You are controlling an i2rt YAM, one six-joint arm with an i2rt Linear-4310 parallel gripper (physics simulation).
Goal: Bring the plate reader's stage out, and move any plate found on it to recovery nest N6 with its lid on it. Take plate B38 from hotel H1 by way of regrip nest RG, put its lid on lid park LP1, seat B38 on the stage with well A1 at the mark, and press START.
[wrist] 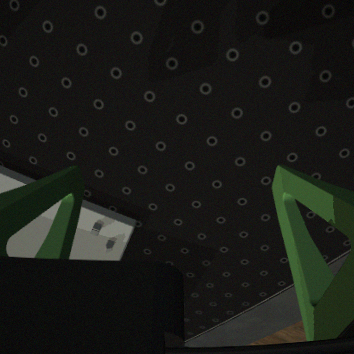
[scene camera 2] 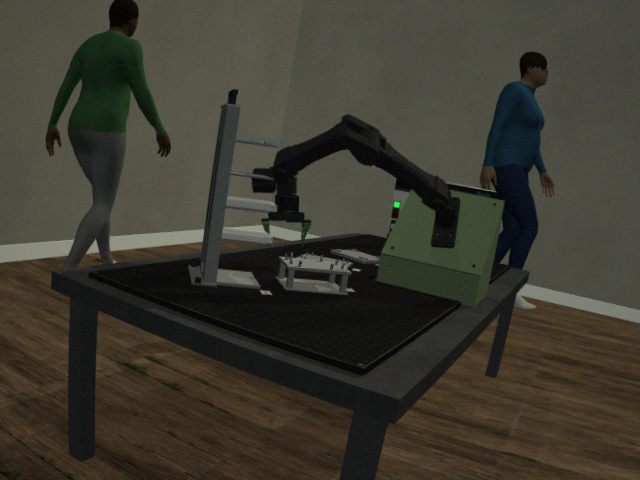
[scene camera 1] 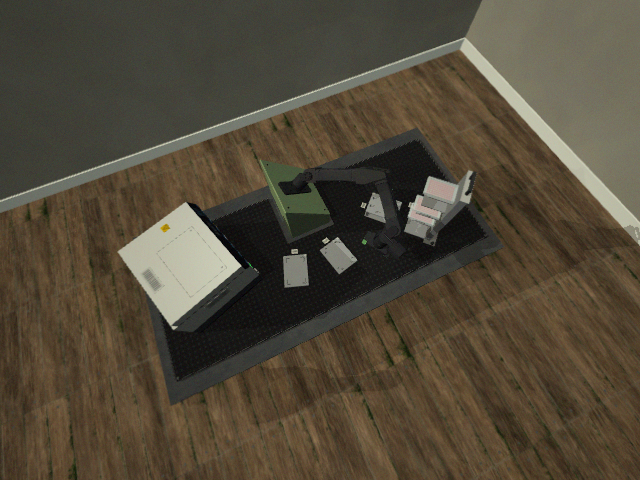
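Where they show: gripper, fingertip midpoint: (wrist: 177, 175) (scene camera 2: 285, 246) (scene camera 1: 373, 247); arm's base at its link origin: (scene camera 2: 446, 222) (scene camera 1: 295, 188).
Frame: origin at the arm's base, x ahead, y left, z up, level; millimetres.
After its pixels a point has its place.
Observation:
My gripper (scene camera 2: 285, 233) (wrist: 177, 175) @(y 183, x 431, z -141 mm) is open and empty, fingers down, above the mat beside the hotel. The hotel (scene camera 1: 454, 211) @(y 458, x 538, z 138 mm) (scene camera 2: 219, 191) @(y 576, x 462, z 23 mm) is a tall grey post with shelves. A plate with a pink top (scene camera 1: 440, 189) @(y 464, x 433, z 160 mm) and others lower down show on it; their labels are unreadable. The plate reader (scene camera 1: 191, 263) @(y -552, x 130, z 112 mm) is a large white box at the left of scene camera 1; no extended stage shows there. A raised platform on posts with pins (scene camera 2: 315, 263) @(y 352, x 279, z -138 mm) stands beside the hotel. Two flat grey holders (scene camera 1: 295, 270) @(y -204, x 302, z -186 mm) (scene camera 1: 338, 255) @(y 22, x 356, z -188 mm) lie mid-mat, bare; I cannot tell which is which.
The green pedestal (scene camera 1: 305, 201) @(y 7, x 82, z -17 mm) (scene camera 2: 439, 248) @(y 75, x -1, z -72 mm) carries the arm at the table's back edge. In the wrist view, part of a light grey holder with pins (wrist: 107, 235) @(y 66, x 415, z -188 mm) shows behind the left finger. Two people walk beyond the table. The black perforated mat (scene camera 1: 248, 330) @(y -541, x 426, z -197 mm) covers most of the table.

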